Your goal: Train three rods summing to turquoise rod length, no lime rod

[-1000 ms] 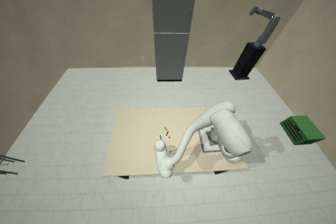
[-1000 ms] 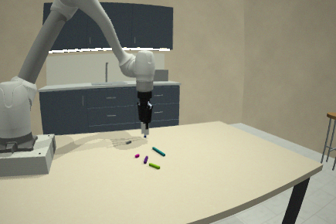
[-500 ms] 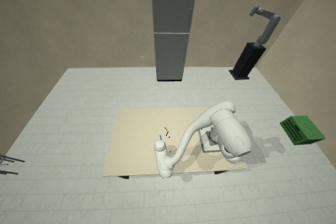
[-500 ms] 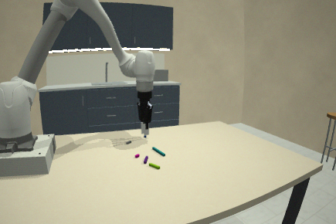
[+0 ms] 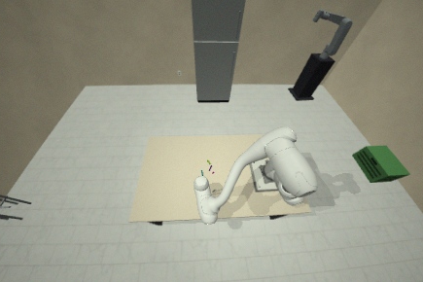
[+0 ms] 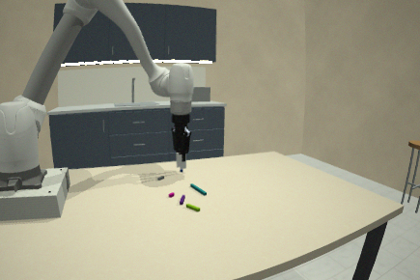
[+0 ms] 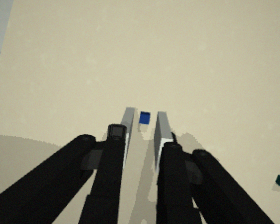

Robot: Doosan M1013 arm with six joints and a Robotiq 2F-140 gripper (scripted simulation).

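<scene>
The small blue rod lies 5 cm below my hand. From my hand the other things lie so: turquoise rod (2 cm behind, 22 cm to the right, 5 cm below); grey rod (11 cm behind, 6 cm to the right, 5 cm below); magenta rod (13 cm behind, 23 cm to the right, 5 cm below).
</scene>
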